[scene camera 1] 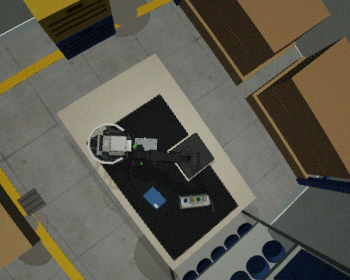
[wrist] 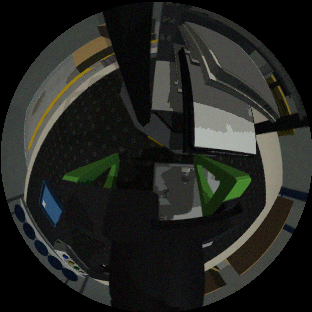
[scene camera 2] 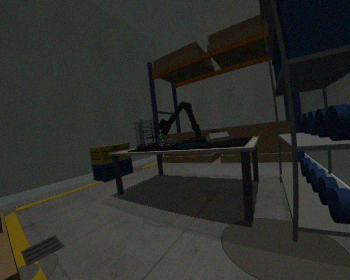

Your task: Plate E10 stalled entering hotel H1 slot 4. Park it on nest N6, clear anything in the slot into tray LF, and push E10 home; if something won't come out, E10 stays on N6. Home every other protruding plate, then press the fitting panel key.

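Places are measured from the arm's base along level axes (x back, y right, z up), in centimetres.
Where they show: gripper, fingertip midpoint: (wrist: 156, 156) (scene camera 2: 160, 141); arm's base at its link origin: (scene camera 2: 198, 138).
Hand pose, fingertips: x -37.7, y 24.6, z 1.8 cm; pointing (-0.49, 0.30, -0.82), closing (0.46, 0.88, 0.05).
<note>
Things, the pixels of their centre, and the offset from my fingertips. Level surfaces: height alone.
- plate hotel at the middle of its body: (wrist: 225, 43) (scene camera 1: 112, 144) (scene camera 2: 146, 134) dz +9.8, dx -7.9, dy +12.0 cm
- pale plate at the middle of its body: (wrist: 222, 92) dz +5.6, dx -2.9, dy +8.7 cm
- grey nest block at the middle of its body: (wrist: 188, 214) (scene camera 1: 145, 146) dz -1.8, dx +11.0, dy +0.5 cm
- blue tray at the middle of its body: (wrist: 48, 206) (scene camera 1: 154, 198) dz -4.7, dx -1.7, dy -36.8 cm
- key panel at the middle of its body: (wrist: 71, 260) (scene camera 1: 194, 201) (scene camera 2: 217, 137) dz -1.4, dx +23.3, dy -54.3 cm
- table at its surface level: dz -6.9 cm
- dark hotel post at the middle of its body: (wrist: 130, 46) dz +10.4, dx -5.2, dy +0.8 cm
My gripper (scene camera 1: 137, 155) (scene camera 2: 161, 139) (wrist: 156, 156) is open, with its green fingers wide apart and no plate between them. It is low beside the plate hotel (scene camera 1: 106, 145) (scene camera 2: 145, 131). In the wrist view a pale plate (wrist: 225, 127) sticks out of the hotel ahead of the fingers, with another plate (wrist: 231, 85) above it; their labels are not readable. A grey nest block (scene camera 1: 146, 143) (wrist: 172, 210) lies beside the hotel, partly behind the right finger in the wrist view. A blue tray (scene camera 1: 154, 198) (wrist: 51, 204) and the key panel (scene camera 1: 195, 201) (wrist: 70, 261) lie farther off. Slot 4's inside is hidden.
The arm's dark base plate (scene camera 1: 204, 150) is on the table (scene camera 1: 227, 187). A dark hotel post (wrist: 131, 60) rises close ahead of the fingers. Shelving with blue bins (scene camera 1: 273, 250) (scene camera 2: 327, 190) stands past one table end; yellow and blue crates (scene camera 1: 85, 30) (scene camera 2: 111, 161) stand on the floor.
</note>
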